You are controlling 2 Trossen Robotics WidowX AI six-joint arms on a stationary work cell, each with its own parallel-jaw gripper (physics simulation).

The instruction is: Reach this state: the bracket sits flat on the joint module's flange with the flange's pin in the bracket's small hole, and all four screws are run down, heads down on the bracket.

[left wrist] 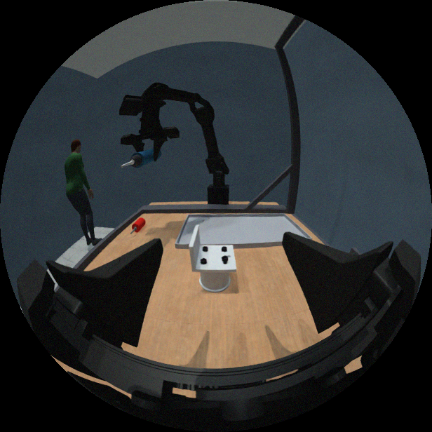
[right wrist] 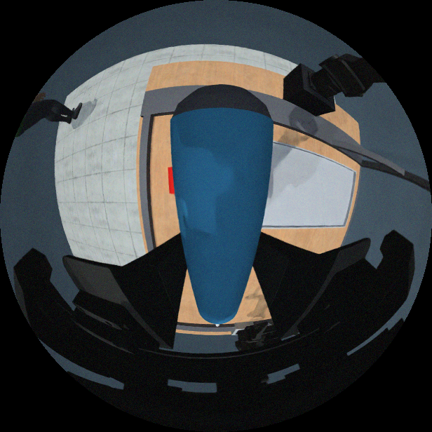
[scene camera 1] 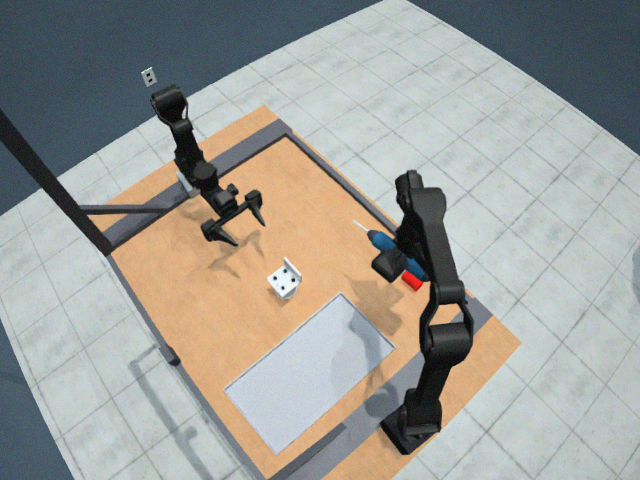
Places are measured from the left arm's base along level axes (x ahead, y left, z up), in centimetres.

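Pixels of known places: left gripper, fingertip midpoint: (scene camera 1: 251, 235); right gripper, fingertip midpoint: (scene camera 1: 402, 260); right arm's base, link origin: (scene camera 1: 412, 424).
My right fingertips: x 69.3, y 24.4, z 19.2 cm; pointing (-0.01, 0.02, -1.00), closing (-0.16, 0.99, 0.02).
For each thing: its top centre in the pictures, then the offset to it from my right fingertips. "pt": a spot on its surface instead.
- blue screwdriver, surface spot: (scene camera 1: 381, 241) pt dy -1.9, dx -5.9, dz +2.9 cm
- red screwdriver, top centre: (scene camera 1: 408, 273) dy +8.0, dx -1.3, dz -20.1 cm
- shallow grey tray, top centre: (scene camera 1: 310, 369) dy -30.1, dx +3.7, dz -21.9 cm
The white bracket (scene camera 1: 281, 279) (left wrist: 215, 251) lies on top of the round white joint module (left wrist: 214, 281), its upright flange at one edge. Four dark screw heads show on it; the near-right one (left wrist: 225, 260) looks slightly taller in the left wrist view. Whether they are fully down, and the pin's fit, is too small to tell. My left gripper (scene camera 1: 251, 235) (left wrist: 223, 242) is open and empty, above the table and short of the bracket. My right gripper (left wrist: 148, 161) (right wrist: 217, 235) is shut on the blue screwdriver (scene camera 1: 381, 241) (left wrist: 144, 157) (right wrist: 220, 185), held high above the table with its shaft tilted slightly down.
A red screwdriver (scene camera 1: 412, 280) (left wrist: 139, 224) (right wrist: 171, 180) lies on the table near the edge rail. The shallow grey tray (scene camera 1: 289, 382) (left wrist: 260, 227) (right wrist: 320, 197) lies beyond the bracket in the left wrist view. A dark post (scene camera 1: 46, 178) (left wrist: 293, 120) rises at the cell's side. A person (left wrist: 77, 177) stands beyond the table.
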